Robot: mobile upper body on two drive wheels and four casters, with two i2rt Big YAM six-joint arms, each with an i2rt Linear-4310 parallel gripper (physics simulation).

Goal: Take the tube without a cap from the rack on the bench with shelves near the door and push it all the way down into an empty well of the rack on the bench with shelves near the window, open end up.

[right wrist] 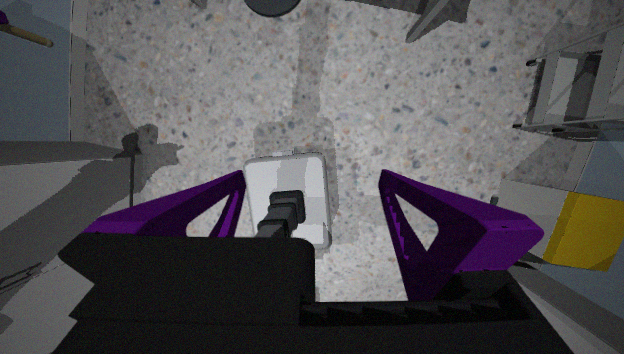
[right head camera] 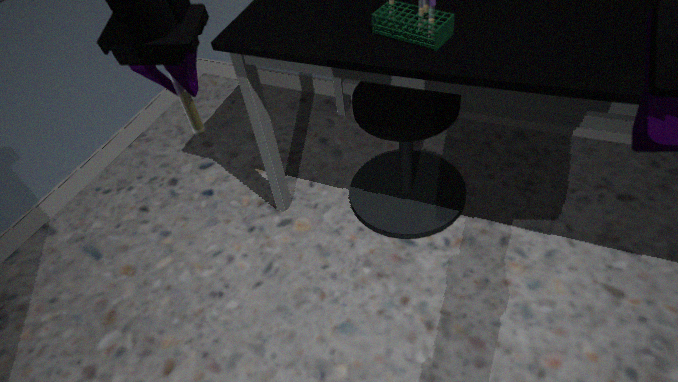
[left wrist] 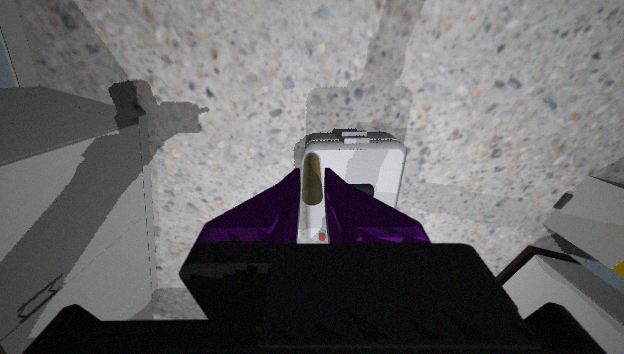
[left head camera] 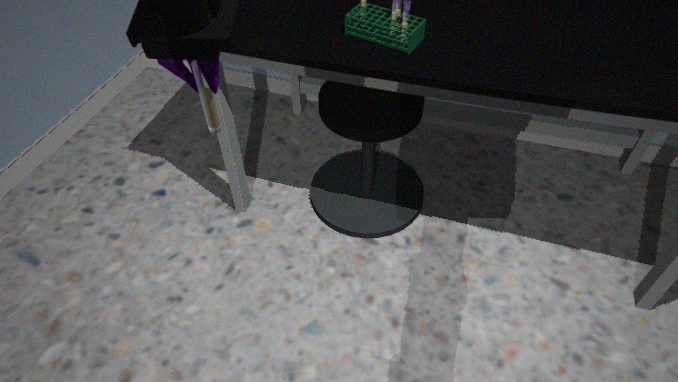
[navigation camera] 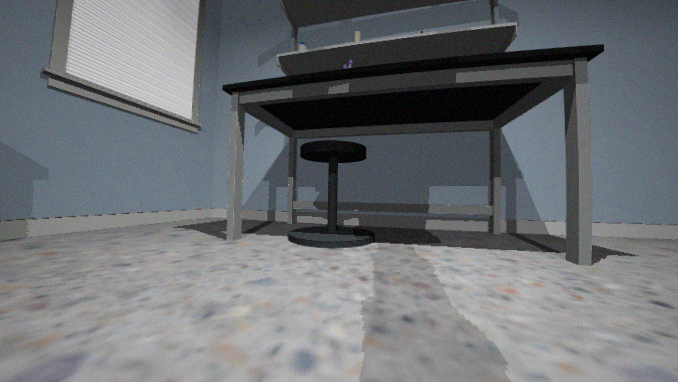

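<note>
My left gripper [left head camera: 204,90] [right head camera: 181,92] [left wrist: 312,176] is shut on a clear tube with yellowish content [left head camera: 210,110] [right head camera: 192,114] [left wrist: 312,182]. The tube hangs below the fingertips, slightly tilted, over the floor beside the bench's left end. Its upper end is hidden between the fingers. My right gripper [right wrist: 312,177] is wide open with no object between its fingers, above the robot's base. A green rack [left head camera: 377,35] [right head camera: 405,31] stands on the black bench [left head camera: 525,65] [right head camera: 540,60] [navigation camera: 410,67], holding several tubes, some with purple caps. The tubes' tops are cut off in the head views.
A black round stool [left head camera: 367,215] [right head camera: 407,215] [navigation camera: 332,150] stands partly under the bench. Grey bench legs [left head camera: 232,155] [navigation camera: 578,165] reach the floor. A window [navigation camera: 132,55] is on the wall at the left. A grey cart [right wrist: 546,90] and a yellow-topped box [right wrist: 585,232] show at the right.
</note>
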